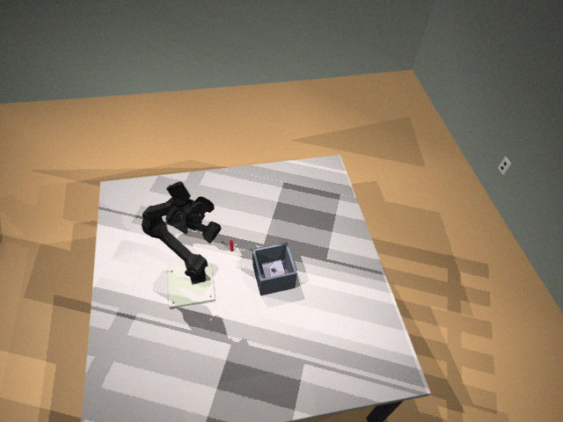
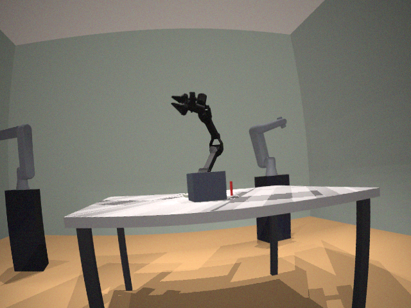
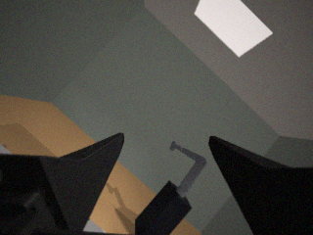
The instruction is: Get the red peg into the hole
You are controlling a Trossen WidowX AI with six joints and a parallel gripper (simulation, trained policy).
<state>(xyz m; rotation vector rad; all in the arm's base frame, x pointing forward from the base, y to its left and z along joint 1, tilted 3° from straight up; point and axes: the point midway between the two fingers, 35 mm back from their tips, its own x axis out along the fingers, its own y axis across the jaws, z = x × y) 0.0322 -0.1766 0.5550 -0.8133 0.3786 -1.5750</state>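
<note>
The red peg lies 54 cm below my gripper tip, 28 cm to the left of it and 16 cm ahead of it. The rest, counted from my gripper tip: plate 54 cm below, 30 cm ahead, 8 cm to the left.
</note>
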